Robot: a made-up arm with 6 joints.
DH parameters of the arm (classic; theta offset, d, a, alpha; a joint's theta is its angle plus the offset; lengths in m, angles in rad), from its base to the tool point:
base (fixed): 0 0 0 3.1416
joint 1: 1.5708 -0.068 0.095 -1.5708
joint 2: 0 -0.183 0.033 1.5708
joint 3: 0 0.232 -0.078 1.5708
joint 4: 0 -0.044 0.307 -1.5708
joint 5: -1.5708 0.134 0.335 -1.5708
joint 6: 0 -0.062 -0.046 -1.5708
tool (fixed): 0 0.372 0 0
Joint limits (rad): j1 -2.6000..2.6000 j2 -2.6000..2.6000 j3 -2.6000..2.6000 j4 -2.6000..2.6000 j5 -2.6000..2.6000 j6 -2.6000..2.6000
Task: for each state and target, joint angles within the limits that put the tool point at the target. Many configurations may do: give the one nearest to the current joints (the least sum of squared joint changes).
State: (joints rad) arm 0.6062 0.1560 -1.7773 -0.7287 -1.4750 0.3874
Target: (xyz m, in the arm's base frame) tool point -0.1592 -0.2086 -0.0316
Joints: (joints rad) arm 0.4955 -0.1533 -1.8454 -0.9652 -1.4703 0.0450
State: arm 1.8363 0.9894 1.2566 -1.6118 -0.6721 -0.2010
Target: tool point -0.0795 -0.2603 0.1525
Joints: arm 1.5389 1.1685 1.3899 -0.8139 -0.3433 0.4654
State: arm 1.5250 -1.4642 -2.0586 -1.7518 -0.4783 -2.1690
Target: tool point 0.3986 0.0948 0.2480
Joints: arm 1.5341 -1.0711 -2.4513 -1.7977 -0.6532 -1.8942
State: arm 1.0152 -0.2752 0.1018 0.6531 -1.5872 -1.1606
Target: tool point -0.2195 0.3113 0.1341
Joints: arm 0.5250 -0.7747 0.0206 0.7528 -2.2560 -1.4506
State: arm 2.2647 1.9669 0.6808 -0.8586 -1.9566 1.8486
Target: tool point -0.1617 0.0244 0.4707
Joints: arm 2.0111 1.8483 0.1279 -0.7755 -2.0084 1.7807
